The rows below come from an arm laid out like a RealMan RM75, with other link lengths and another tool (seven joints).
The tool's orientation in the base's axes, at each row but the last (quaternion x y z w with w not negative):
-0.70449 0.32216 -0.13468 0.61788
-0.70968 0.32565 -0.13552 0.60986
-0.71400 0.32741 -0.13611 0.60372
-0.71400 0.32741 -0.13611 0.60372
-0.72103 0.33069 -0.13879 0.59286
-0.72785 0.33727 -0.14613 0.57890
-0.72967 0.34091 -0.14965 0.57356
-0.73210 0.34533 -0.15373 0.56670
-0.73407 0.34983 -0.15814 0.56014
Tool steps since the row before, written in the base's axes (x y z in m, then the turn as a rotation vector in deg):
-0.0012 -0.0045 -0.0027 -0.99 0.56 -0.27
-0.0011 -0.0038 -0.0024 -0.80 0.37 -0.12
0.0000 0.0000 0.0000 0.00 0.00 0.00
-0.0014 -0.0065 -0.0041 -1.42 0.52 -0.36
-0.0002 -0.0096 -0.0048 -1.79 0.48 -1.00
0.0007 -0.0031 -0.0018 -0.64 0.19 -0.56
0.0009 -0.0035 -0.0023 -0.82 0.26 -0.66
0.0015 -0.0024 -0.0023 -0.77 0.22 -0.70
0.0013 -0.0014 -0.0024 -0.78 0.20 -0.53
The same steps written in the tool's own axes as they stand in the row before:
0.0024 0.0031 -0.0037 -1.04 0.53 -0.09
0.0020 0.0028 -0.0031 -0.81 0.34 -0.16
0.0000 0.0000 0.0000 0.00 0.00 0.00
0.0039 0.0047 -0.0049 -1.32 0.74 -0.35
0.0069 0.0054 -0.0062 -1.45 1.47 -0.44
0.0029 0.0018 -0.0014 -0.49 0.71 -0.08
0.0034 0.0023 -0.0013 -0.65 0.86 -0.11
0.0031 0.0019 -0.0001 -0.58 0.88 -0.10
0.0023 0.0020 0.0006 -0.60 0.73 -0.17

